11 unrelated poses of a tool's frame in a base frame.
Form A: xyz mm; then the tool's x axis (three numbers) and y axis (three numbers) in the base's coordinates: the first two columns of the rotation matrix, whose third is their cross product.
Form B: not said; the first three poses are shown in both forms.
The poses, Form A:
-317 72 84 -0.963 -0.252 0.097 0.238 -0.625 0.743
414 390 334 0.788 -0.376 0.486 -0.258 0.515 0.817
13 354 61 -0.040 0.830 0.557 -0.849 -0.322 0.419
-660 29 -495 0.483 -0.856 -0.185 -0.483 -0.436 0.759
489 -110 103 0.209 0.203 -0.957 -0.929 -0.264 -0.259
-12 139 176 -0.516 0.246 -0.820 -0.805 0.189 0.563
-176 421 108 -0.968 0.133 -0.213 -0.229 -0.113 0.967
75 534 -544 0.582 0.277 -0.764 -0.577 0.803 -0.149
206 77 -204 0.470 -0.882 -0.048 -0.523 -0.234 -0.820
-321 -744 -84 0.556 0.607 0.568 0.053 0.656 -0.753
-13 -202 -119 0.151 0.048 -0.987 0.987 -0.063 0.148
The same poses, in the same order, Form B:
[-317 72 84], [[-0.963 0.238 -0.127], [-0.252 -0.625 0.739], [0.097 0.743 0.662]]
[414 390 334], [[0.788 -0.258 -0.557], [-0.376 0.515 -0.769], [0.486 0.817 0.309]]
[13 354 61], [[-0.040 -0.849 0.527], [0.830 -0.322 -0.456], [0.557 0.419 0.718]]
[-660 29 -495], [[0.483 -0.483 -0.730], [-0.856 -0.436 -0.277], [-0.185 0.759 -0.624]]
[489 -110 103], [[0.209 -0.929 -0.305], [0.203 -0.264 0.943], [-0.957 -0.259 0.133]]
[-12 139 176], [[-0.516 -0.805 0.293], [0.246 0.189 0.951], [-0.820 0.563 0.101]]
[-176 421 108], [[-0.968 -0.229 0.105], [0.133 -0.113 0.985], [-0.213 0.967 0.140]]
[75 534 -544], [[0.582 -0.577 0.572], [0.277 0.803 0.528], [-0.764 -0.149 0.627]]
[206 77 -204], [[0.470 -0.523 0.712], [-0.882 -0.234 0.411], [-0.048 -0.820 -0.571]]
[-321 -744 -84], [[0.556 0.053 -0.830], [0.607 0.656 0.449], [0.568 -0.753 0.333]]
[-13 -202 -119], [[0.151 0.987 -0.055], [0.048 -0.063 -0.997], [-0.987 0.148 -0.057]]

